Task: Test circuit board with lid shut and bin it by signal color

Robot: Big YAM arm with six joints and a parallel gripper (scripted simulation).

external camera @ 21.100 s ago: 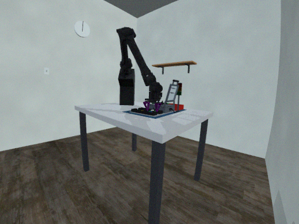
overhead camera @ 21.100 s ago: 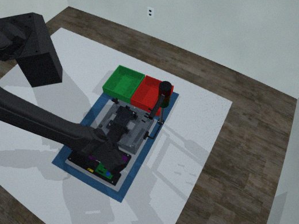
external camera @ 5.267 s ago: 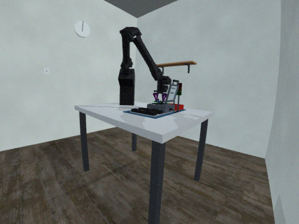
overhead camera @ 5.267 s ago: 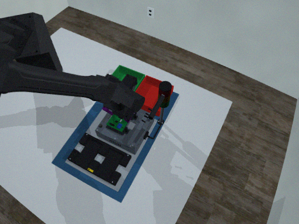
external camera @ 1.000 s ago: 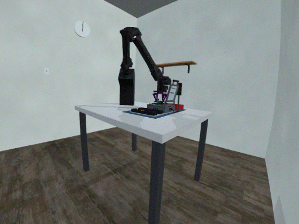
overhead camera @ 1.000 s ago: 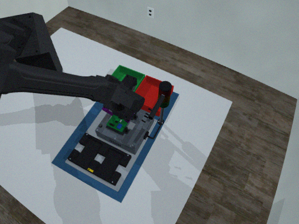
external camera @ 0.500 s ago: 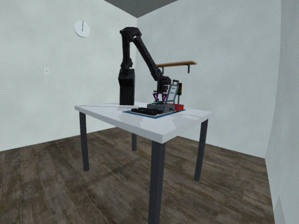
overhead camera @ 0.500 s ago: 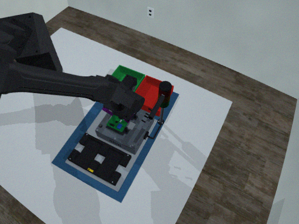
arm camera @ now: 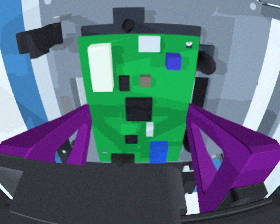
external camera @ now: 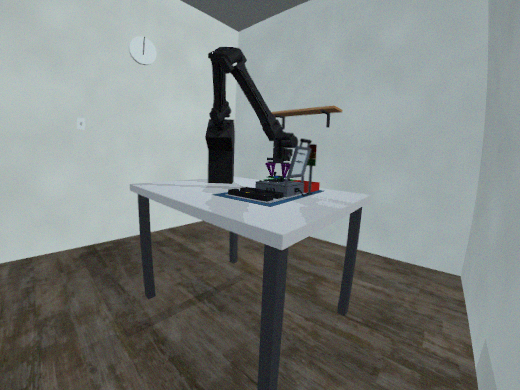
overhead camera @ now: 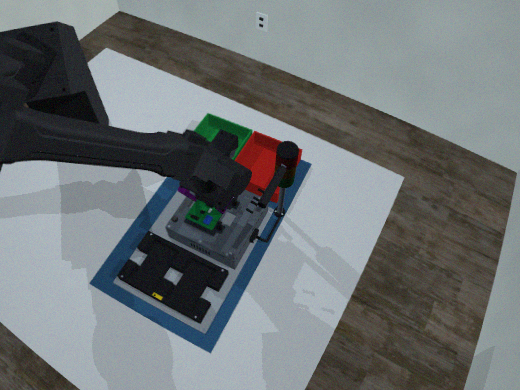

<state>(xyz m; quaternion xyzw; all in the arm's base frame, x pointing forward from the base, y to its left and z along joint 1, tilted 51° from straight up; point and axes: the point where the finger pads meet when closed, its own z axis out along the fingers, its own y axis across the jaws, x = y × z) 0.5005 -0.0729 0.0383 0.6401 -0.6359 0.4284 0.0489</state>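
Right now my hand is right at the green circuit board. Round my hand: black latch hook (70 mm to the left, 50 mm behind); red bin (190 mm to the left, 90 mm ahead, 70 mm below); tester lid (120 mm ahead, 90 mm above, 30 mm to the right).
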